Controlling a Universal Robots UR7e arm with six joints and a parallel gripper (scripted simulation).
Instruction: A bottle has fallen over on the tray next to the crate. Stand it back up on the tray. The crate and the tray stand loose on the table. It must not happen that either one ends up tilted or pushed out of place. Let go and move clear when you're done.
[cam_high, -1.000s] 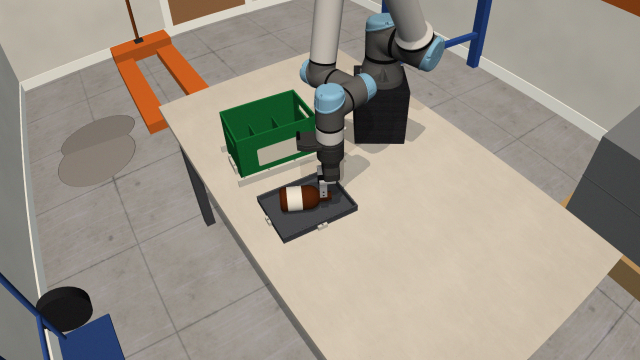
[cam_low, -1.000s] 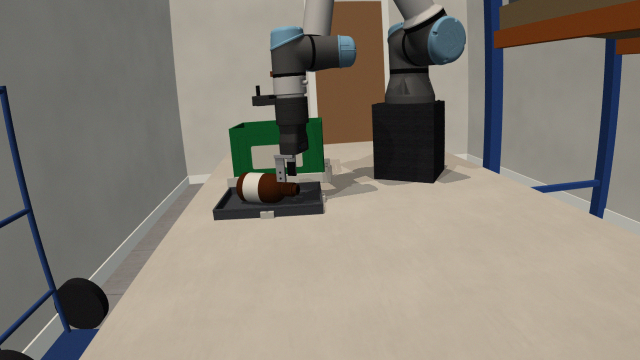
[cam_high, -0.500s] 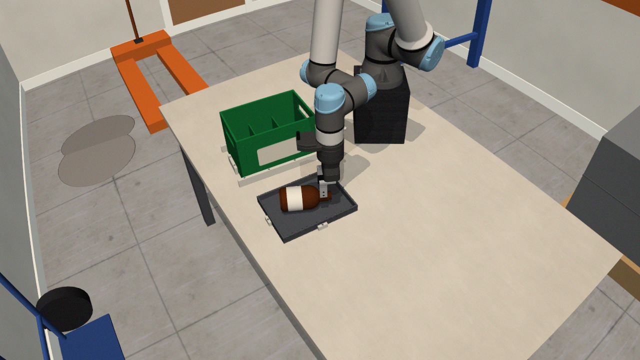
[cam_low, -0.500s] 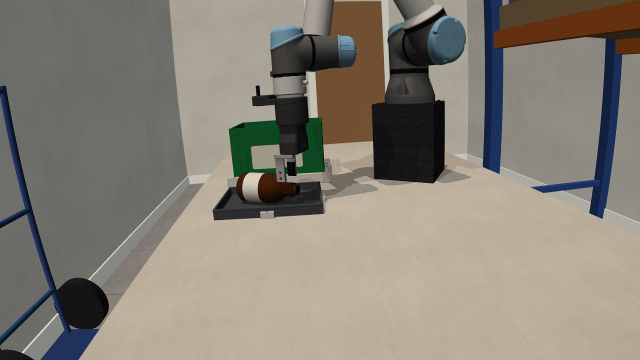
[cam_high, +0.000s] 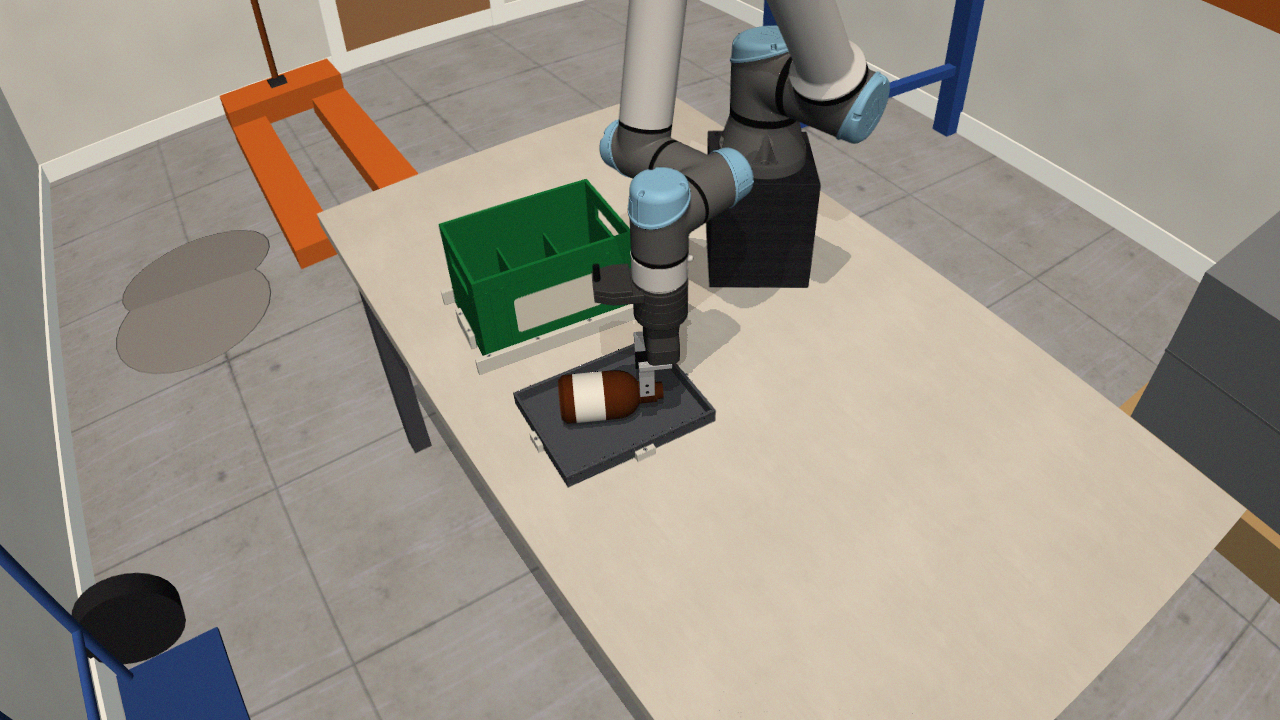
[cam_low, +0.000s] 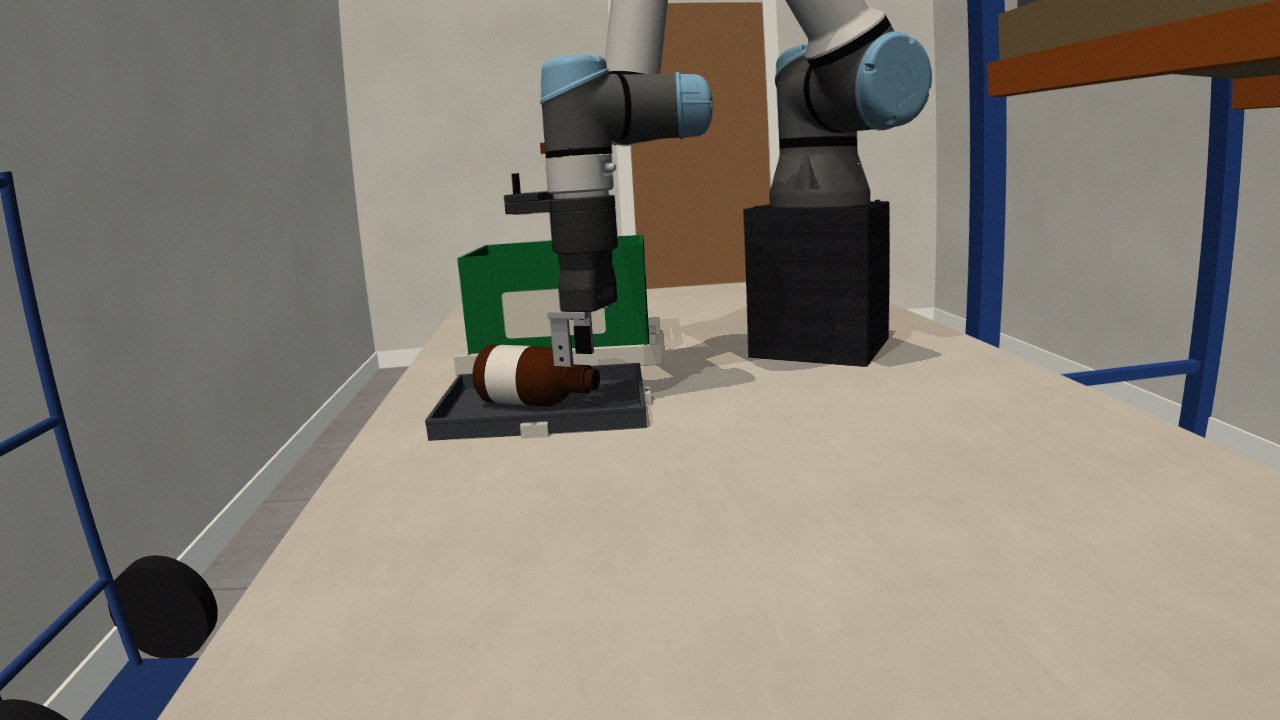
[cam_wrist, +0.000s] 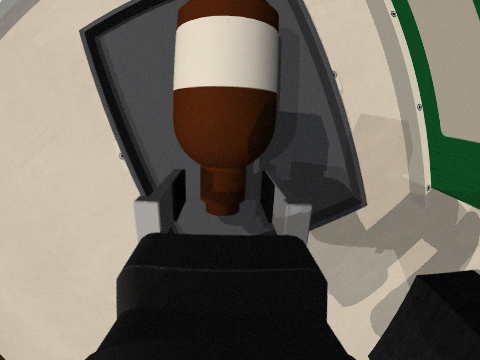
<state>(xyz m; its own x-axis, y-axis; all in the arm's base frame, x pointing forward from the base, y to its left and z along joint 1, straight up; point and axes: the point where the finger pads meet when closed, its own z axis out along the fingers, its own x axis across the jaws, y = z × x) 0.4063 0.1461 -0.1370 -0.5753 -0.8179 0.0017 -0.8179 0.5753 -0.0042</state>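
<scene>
My hand is 4 cm short of the brown bottle, 4 cm above it and 3 cm to the left of it. Round my hand: green crate: 30 cm to the right, 3 cm behind; then tray: 7 cm below, 4 cm ahead, 3 cm to the right.
</scene>
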